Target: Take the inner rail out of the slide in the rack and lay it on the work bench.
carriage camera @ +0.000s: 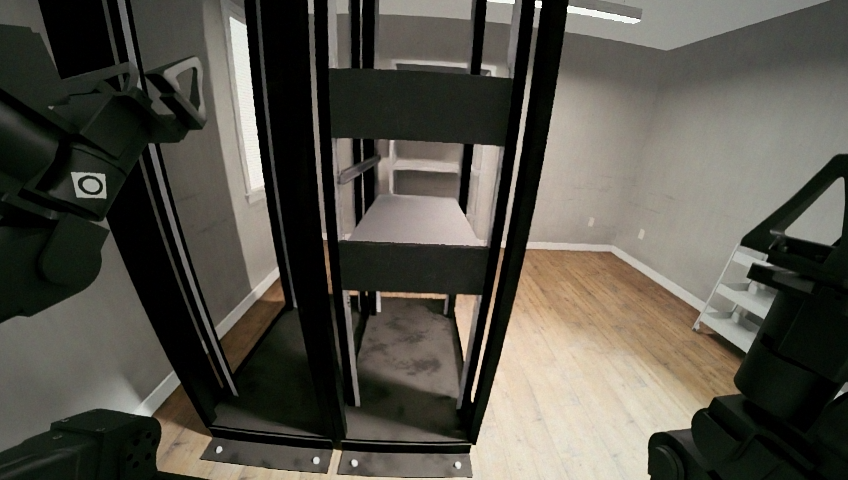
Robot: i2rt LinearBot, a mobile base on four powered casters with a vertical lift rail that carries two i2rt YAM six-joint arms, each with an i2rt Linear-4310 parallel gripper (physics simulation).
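Frame: origin at the left arm's base, x ahead, y left, z up, level; centimetres.
Seen in the pictures: left gripper, between the fingertips: [165,63].
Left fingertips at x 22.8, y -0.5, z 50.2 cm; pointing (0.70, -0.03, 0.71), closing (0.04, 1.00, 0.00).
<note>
A point is followed by its place in that frame.
A grey metal slide [358,170] {x 85.2, y -10.1, z 29.1 cm} is mounted inside the rack [529,178] {x 51.8, y -59.0, z 33.9 cm}, on the left side of the opening between two dark panels. It runs front to back, and I cannot tell its inner rail apart from the rest at this size. My left gripper [155,76] {x 22.8, y -0.5, z 50.2 cm} is open and empty, at the upper left in front of the rack's left bay, apart from the slide. My right gripper [833,175] is open at the right edge of the picture, partly cut off, away from the rack. The work bench does not show in this view.
An upper dark panel [419,107] {x 64.4, y -31.5, z 49.2 cm} and a lower dark panel [413,267] {x 64.4, y -31.7, z 1.7 cm} cross the rack bay. A light grey shelf [416,220] {x 90.4, y -31.9, z 9.3 cm} lies behind the lower one. Black posts stand on both sides. A white shelf cart [737,330] {x 113.3, y -279.8, z -71.9 cm} stands at the right, partly behind the right arm.
</note>
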